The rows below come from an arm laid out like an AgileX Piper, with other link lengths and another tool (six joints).
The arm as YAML. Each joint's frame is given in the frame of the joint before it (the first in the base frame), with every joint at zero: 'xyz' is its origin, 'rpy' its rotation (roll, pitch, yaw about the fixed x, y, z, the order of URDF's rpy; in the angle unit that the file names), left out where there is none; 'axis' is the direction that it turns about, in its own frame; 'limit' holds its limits. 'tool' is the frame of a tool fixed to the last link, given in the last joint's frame.
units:
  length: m
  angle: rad
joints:
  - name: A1
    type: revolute
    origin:
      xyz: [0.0, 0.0, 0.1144]
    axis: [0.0, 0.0, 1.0]
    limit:
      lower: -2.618
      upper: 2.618
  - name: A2
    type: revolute
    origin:
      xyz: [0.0, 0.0, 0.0]
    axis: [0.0, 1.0, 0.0]
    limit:
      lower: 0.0
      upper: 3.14
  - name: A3
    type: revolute
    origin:
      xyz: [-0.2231, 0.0, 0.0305]
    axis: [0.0, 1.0, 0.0]
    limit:
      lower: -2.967
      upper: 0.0
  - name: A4
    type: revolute
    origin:
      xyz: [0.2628, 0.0, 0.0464]
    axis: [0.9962, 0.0, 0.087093]
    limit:
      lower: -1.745
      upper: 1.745
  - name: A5
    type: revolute
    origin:
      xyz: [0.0, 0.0, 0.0]
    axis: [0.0, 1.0, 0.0]
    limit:
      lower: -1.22
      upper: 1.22
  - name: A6
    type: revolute
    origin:
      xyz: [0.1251, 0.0, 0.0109]
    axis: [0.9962, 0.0, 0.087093]
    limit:
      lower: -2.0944
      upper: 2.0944
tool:
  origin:
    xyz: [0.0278, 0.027, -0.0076]
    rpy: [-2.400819, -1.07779, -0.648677]
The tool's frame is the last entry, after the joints.
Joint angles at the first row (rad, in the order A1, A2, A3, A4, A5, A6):
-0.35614 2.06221 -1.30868 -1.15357 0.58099 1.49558
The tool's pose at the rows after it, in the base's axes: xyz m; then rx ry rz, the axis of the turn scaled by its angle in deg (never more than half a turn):
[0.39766 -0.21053 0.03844 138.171 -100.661 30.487]
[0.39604 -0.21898 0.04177 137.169 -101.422 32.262]
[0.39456 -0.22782 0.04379 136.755 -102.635 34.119]
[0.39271 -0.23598 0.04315 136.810 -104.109 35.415]
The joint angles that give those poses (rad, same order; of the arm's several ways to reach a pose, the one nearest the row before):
-0.36887 2.05804 -1.30897 -1.18531 0.58179 1.52344
-0.38818 2.05480 -1.30900 -1.21654 0.57245 1.55227
-0.41300 2.05413 -1.30903 -1.24305 0.54822 1.58216
-0.43968 2.05823 -1.30905 -1.26015 0.51641 1.60639

